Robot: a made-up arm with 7 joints.
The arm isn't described. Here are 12 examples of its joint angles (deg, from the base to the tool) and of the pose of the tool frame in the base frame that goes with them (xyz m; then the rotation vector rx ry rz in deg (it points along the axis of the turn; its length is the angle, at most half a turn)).
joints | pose
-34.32 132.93 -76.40 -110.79 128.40 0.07 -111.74 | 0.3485 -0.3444 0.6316 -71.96 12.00 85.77
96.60 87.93 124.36 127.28 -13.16 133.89 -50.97 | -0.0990 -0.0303 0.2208 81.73 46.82 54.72
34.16 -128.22 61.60 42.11 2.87 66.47 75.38 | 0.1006 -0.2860 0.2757 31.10 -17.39 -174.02
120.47 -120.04 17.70 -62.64 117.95 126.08 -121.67 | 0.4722 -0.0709 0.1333 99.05 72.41 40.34
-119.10 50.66 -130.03 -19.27 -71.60 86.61 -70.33 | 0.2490 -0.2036 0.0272 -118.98 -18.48 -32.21
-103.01 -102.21 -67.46 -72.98 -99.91 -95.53 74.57 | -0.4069 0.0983 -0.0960 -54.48 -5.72 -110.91
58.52 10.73 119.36 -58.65 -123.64 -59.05 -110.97 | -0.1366 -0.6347 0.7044 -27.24 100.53 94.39
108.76 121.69 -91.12 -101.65 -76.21 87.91 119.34 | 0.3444 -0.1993 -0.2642 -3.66 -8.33 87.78
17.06 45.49 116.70 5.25 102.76 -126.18 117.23 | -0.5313 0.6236 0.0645 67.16 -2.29 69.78
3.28 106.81 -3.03 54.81 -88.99 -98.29 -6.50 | -0.4424 -0.3181 0.2426 -81.21 72.23 -65.67
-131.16 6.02 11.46 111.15 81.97 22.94 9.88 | 0.4830 0.0633 -0.0609 62.72 -1.59 -90.70
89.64 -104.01 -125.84 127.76 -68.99 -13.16 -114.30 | -0.2964 -0.3457 -0.0837 52.30 2.22 79.82
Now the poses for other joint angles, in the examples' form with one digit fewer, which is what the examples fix.
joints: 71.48 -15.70 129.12 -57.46 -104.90 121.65 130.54
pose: -0.063 -0.048 0.603 32.9 122.4 -77.8
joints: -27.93 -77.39 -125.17 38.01 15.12 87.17 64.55
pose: -0.074 0.401 0.277 8.3 53.9 -11.2
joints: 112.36 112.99 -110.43 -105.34 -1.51 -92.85 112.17
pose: -0.282 -0.197 -0.300 -28.0 83.3 -72.2
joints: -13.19 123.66 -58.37 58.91 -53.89 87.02 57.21
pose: 0.379 0.133 0.529 8.5 -96.4 22.0
